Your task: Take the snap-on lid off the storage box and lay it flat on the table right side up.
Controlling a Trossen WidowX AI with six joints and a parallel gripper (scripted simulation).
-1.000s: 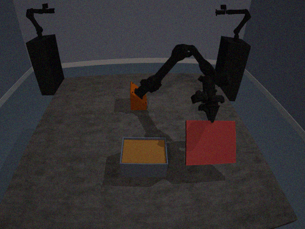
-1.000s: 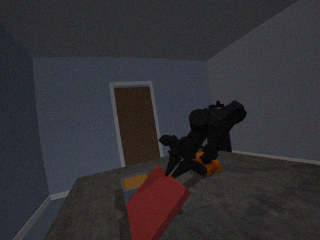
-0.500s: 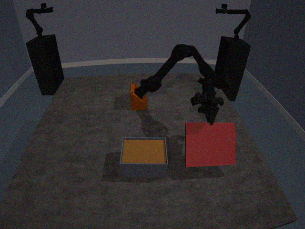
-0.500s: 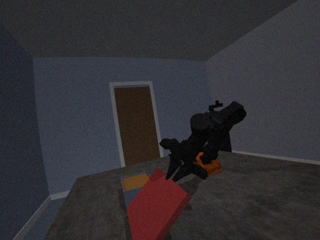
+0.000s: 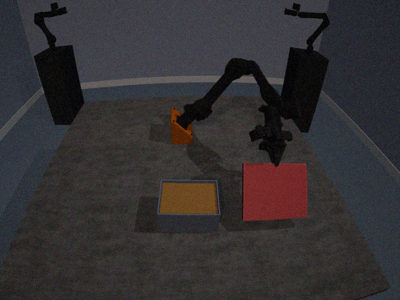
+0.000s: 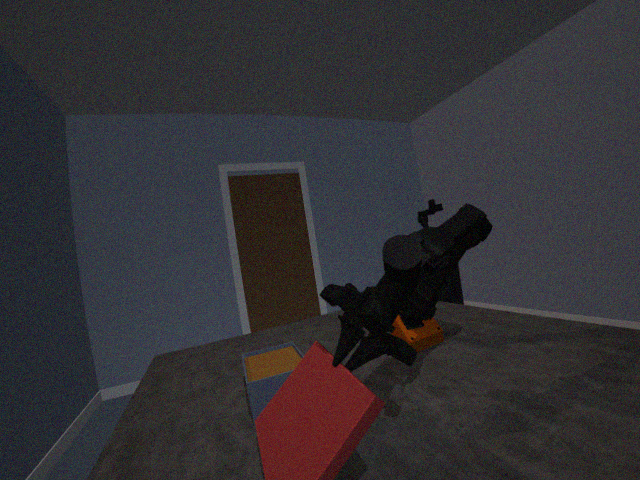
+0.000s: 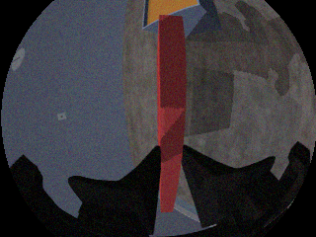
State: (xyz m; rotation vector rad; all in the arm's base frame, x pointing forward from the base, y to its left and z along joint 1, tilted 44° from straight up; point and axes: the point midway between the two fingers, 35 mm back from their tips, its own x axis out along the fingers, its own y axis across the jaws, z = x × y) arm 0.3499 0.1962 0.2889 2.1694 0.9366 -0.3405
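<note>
The red lid is 7 cm ahead of my gripper tip and 5 cm below it. The rest, counted from my gripper tip: blue-grey storage box: 8 cm ahead, 29 cm to the right, 12 cm below.
</note>
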